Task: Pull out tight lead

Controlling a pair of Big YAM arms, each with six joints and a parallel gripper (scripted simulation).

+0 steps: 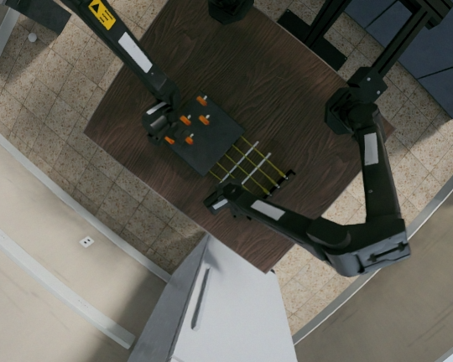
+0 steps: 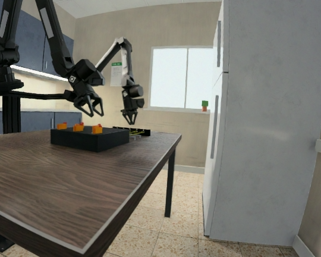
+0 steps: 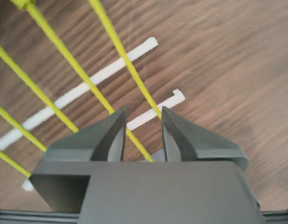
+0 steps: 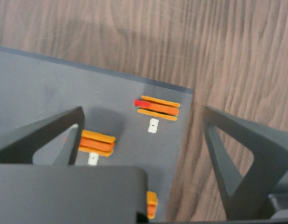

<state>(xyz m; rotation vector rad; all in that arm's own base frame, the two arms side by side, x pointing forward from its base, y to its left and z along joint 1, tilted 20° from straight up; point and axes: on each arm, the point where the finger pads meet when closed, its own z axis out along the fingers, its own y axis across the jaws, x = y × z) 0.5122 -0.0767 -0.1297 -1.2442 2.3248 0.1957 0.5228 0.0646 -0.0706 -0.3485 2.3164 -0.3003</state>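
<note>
My right hand is 1 cm short of the orange handle, 1 cm to the right of it and 8 cm above it.
</note>
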